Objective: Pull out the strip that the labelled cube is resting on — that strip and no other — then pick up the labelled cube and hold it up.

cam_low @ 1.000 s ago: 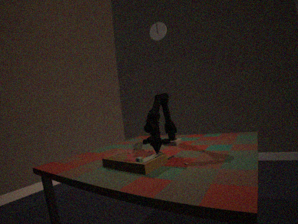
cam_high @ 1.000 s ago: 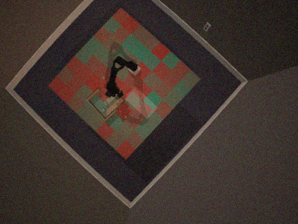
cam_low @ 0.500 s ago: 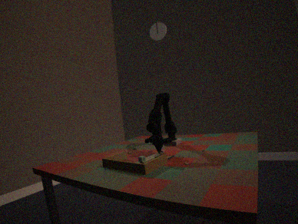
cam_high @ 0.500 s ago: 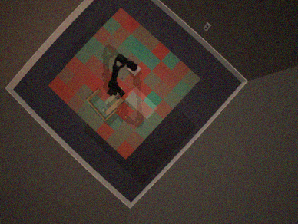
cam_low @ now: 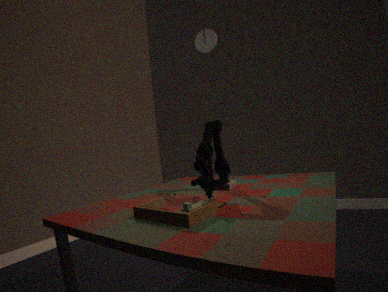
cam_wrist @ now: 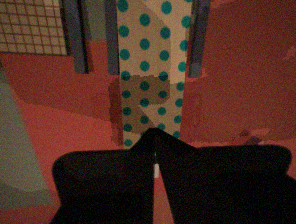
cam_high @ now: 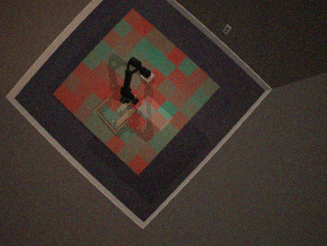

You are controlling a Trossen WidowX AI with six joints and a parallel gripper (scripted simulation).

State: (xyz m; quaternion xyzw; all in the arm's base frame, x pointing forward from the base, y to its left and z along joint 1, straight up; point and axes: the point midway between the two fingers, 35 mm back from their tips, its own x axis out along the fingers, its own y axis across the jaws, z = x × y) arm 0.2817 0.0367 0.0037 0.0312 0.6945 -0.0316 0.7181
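Right now the dotted strip is 90 mm ahead of my gripper tip and 10 mm to the right of it. Also, from my gripper tip: purplish block: 100 mm to the right, 30 mm behind.
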